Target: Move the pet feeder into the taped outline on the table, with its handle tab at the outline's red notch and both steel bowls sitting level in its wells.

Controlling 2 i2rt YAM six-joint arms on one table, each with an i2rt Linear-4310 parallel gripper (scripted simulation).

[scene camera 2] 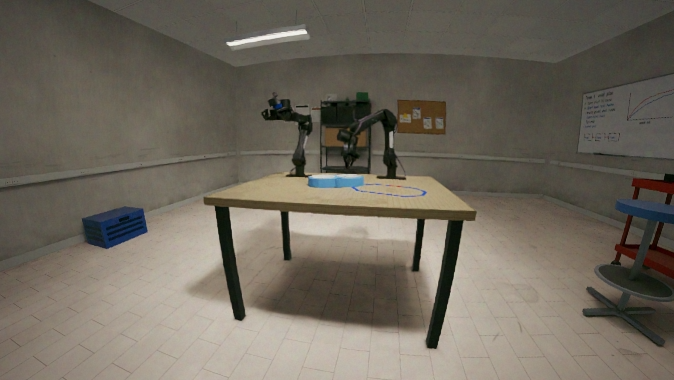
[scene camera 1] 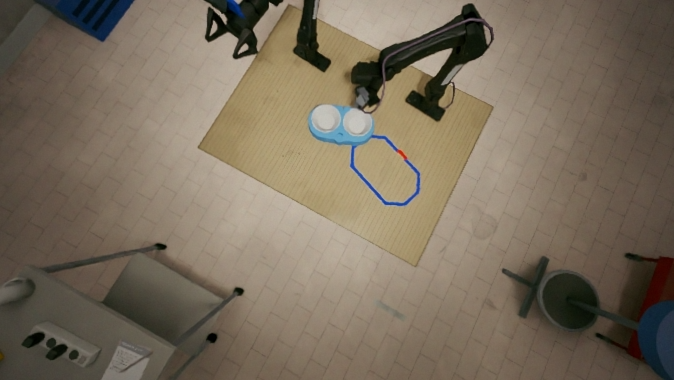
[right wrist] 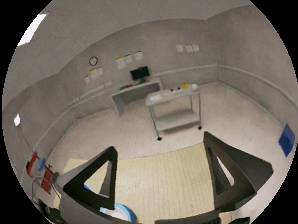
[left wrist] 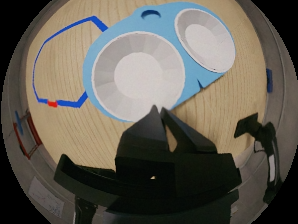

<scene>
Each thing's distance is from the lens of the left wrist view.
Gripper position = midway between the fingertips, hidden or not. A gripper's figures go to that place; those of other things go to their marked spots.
my left gripper [left wrist: 157,110]: 0.12 m
light blue pet feeder [left wrist: 196,77]: 0.16 m
</scene>
